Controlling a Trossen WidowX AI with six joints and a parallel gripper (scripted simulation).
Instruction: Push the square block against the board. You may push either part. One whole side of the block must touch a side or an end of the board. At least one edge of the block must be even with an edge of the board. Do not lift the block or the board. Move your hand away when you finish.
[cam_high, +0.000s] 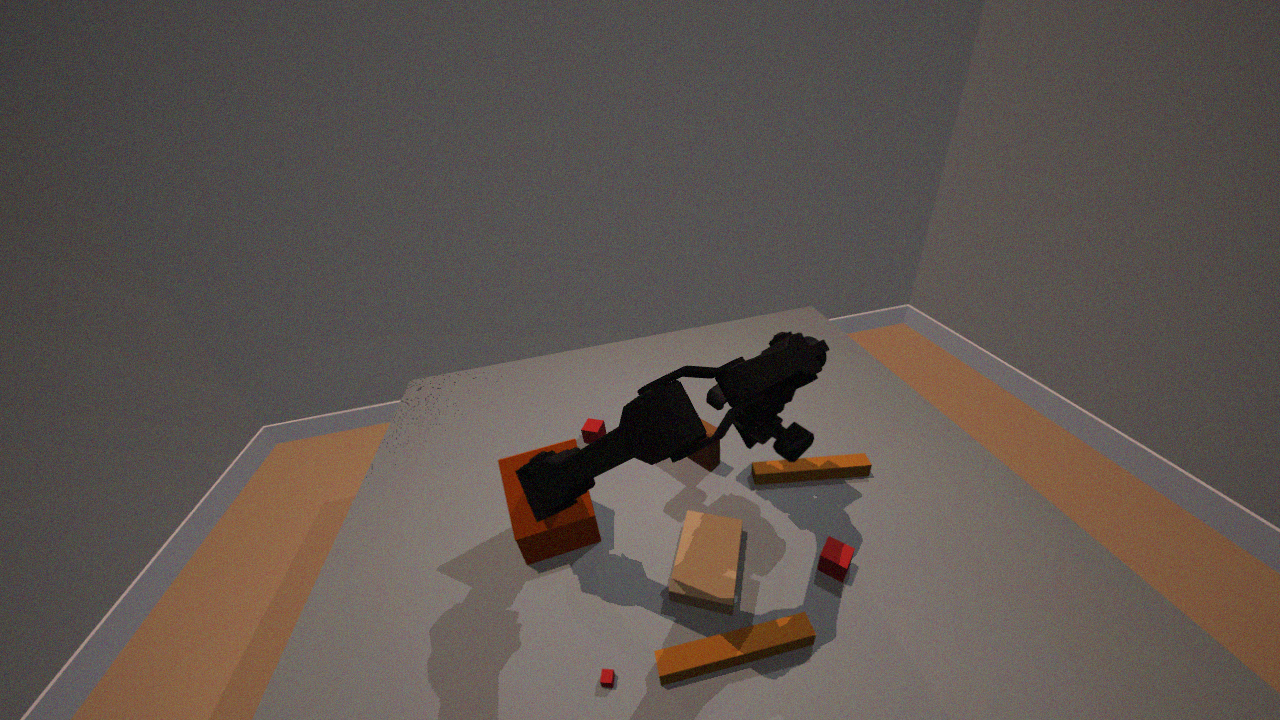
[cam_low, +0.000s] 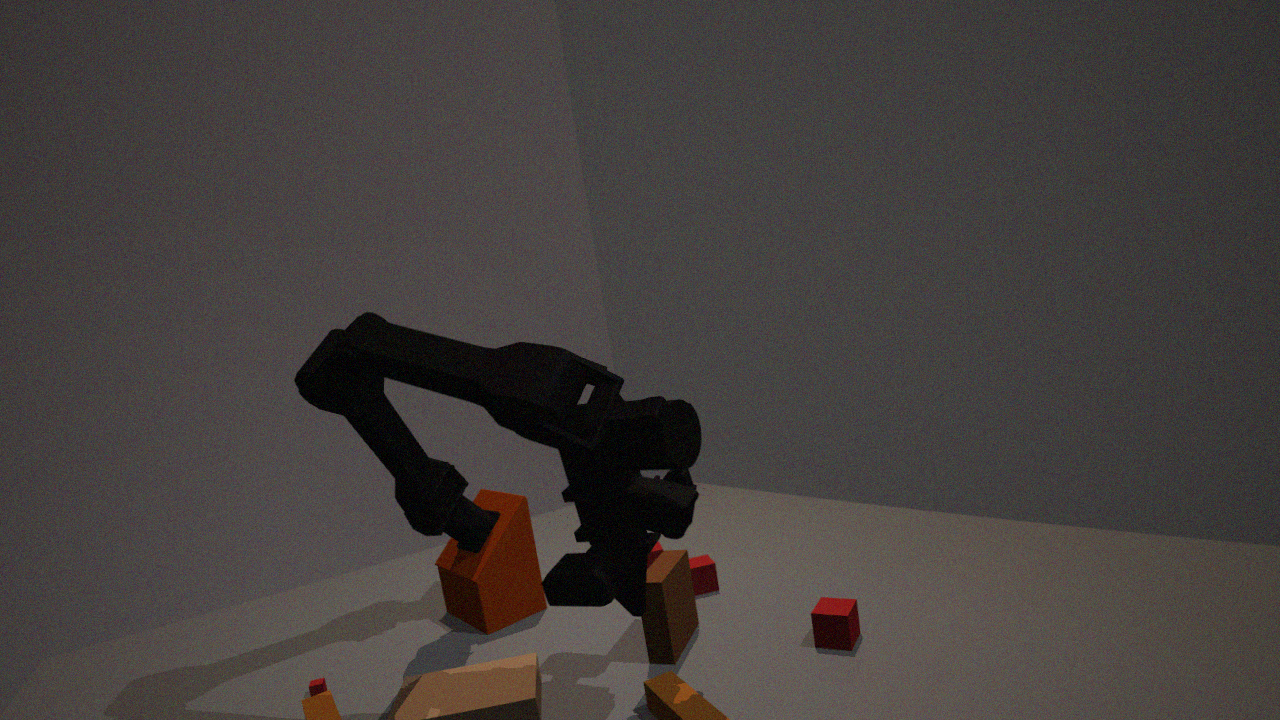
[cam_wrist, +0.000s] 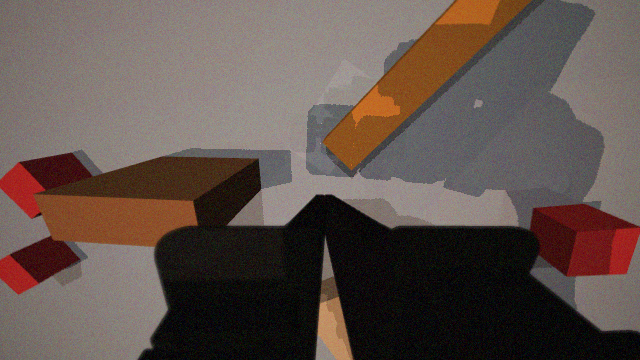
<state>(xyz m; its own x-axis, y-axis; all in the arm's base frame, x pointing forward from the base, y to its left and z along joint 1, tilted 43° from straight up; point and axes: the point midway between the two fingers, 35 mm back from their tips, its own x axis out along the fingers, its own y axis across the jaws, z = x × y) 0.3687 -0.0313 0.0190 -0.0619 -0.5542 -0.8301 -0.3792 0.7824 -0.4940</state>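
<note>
Right now the darker brown square block is 100 mm to the left of my gripper tip, 60 mm behind it and 50 mm below it. From my gripper tip the other things lie so: tan flat slab: 150 mm behind, 130 mm to the right, 80 mm below.
</note>
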